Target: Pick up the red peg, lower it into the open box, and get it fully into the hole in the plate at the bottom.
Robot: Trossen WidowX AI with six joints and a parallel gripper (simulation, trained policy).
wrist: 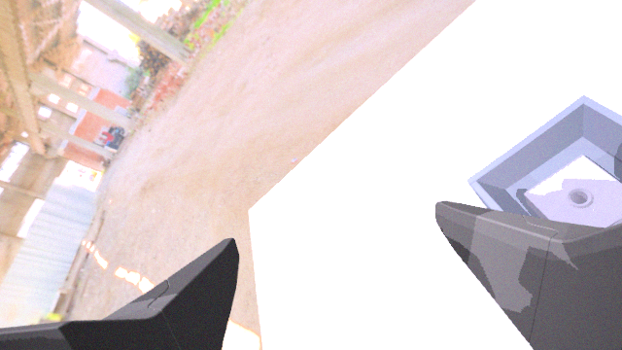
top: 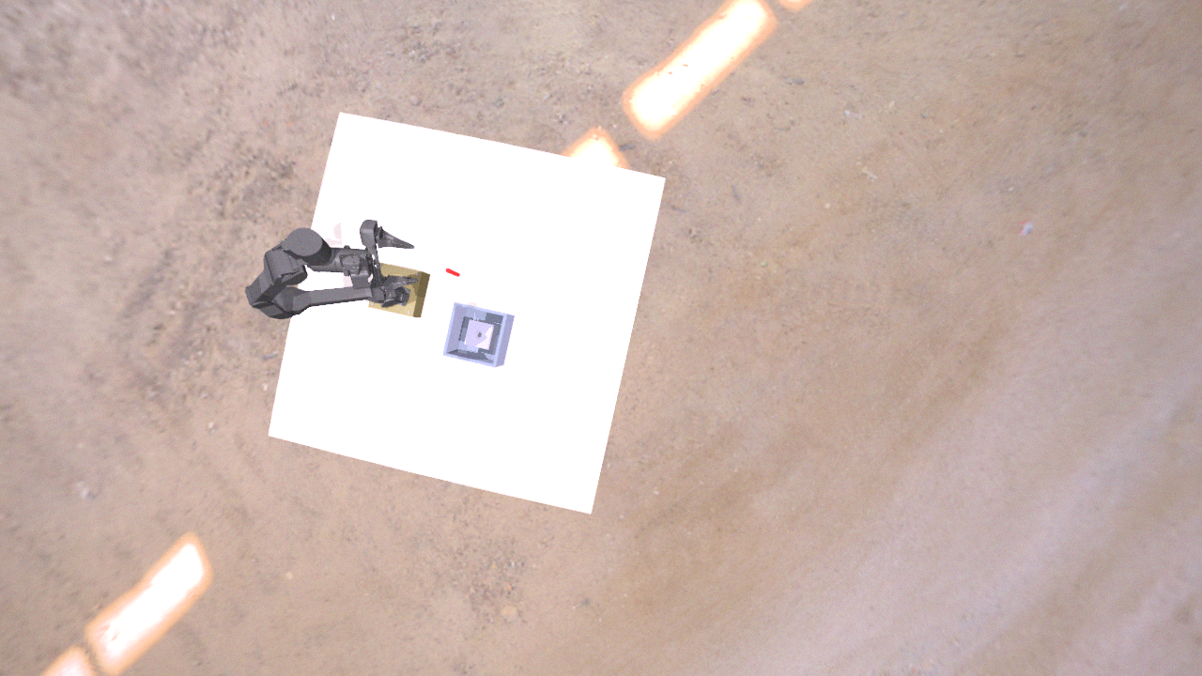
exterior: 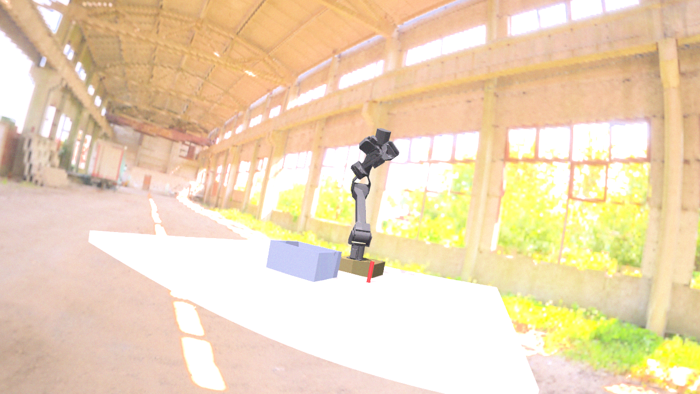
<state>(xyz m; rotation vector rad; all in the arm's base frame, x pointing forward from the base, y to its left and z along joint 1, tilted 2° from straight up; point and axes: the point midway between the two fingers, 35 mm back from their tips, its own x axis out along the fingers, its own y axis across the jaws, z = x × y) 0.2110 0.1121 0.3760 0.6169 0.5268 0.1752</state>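
Now: the red peg 37 cm below my gripper tip, 10 cm behind it and 3 cm to the left of it. Round my gripper tip: box 39 cm below, 15 cm to the right, 7 cm ahead.
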